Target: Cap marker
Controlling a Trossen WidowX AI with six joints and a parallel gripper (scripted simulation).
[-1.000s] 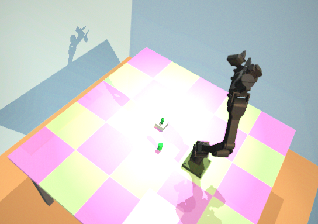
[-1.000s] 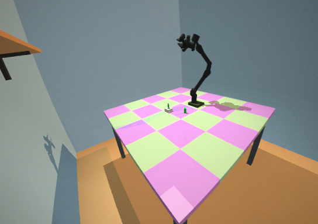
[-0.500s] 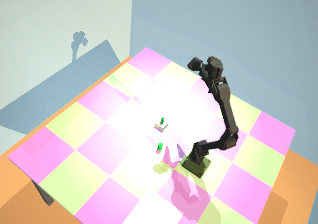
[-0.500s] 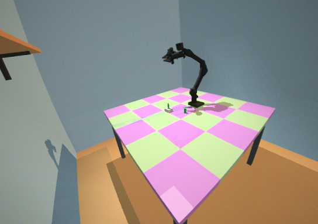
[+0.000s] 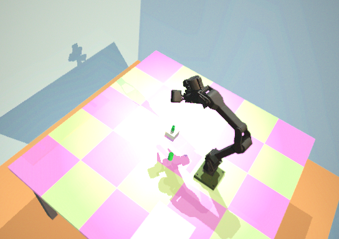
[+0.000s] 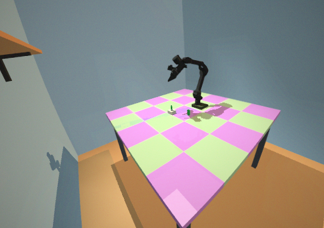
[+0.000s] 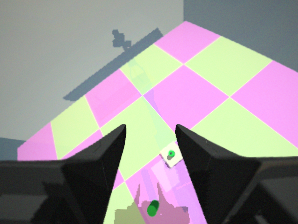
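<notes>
Now: the green cap 300 mm below my gripper tip, 170 mm to the left of it and 80 mm behind it.
</notes>
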